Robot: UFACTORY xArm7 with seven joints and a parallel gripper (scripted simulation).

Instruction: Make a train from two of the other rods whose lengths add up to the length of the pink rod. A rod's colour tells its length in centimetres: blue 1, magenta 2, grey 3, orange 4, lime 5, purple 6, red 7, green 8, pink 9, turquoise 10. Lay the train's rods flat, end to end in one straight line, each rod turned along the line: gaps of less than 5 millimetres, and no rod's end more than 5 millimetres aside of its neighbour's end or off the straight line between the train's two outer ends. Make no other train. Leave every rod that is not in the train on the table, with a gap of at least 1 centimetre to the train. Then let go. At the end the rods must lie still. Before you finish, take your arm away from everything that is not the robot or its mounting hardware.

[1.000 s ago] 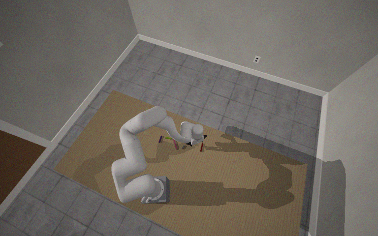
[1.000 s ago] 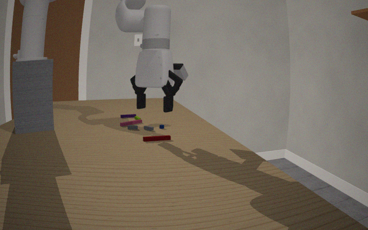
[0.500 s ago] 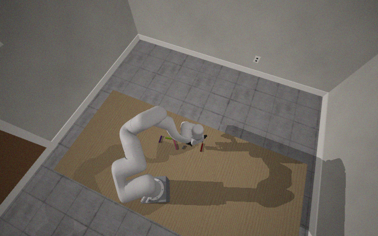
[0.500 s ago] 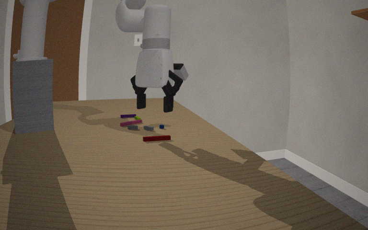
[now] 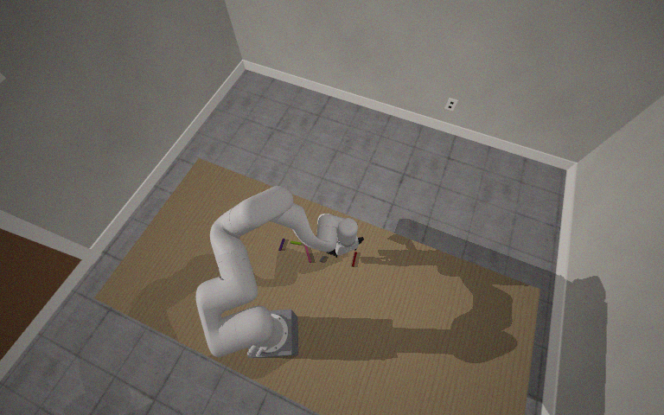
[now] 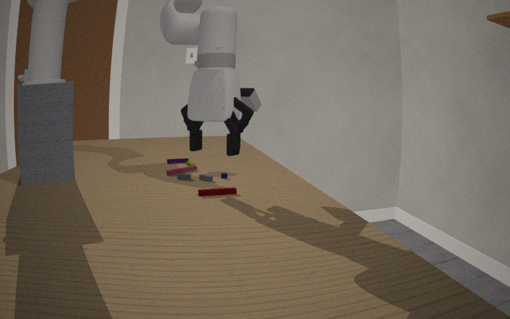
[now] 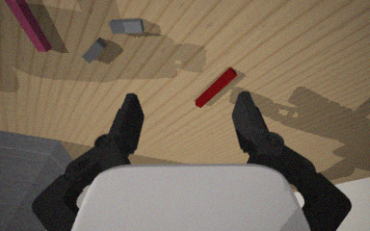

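Right now the blue rod is 2 cm ahead of my hand, 10 cm to the left of it and 7 cm below it. The rest, counted from my hand: grey rod: 7 cm behind, 8 cm to the left, 7 cm below; then red rod: 1 cm ahead, 5 cm to the right, 7 cm below; then pink rod: 9 cm behind, 15 cm to the left, 7 cm below.
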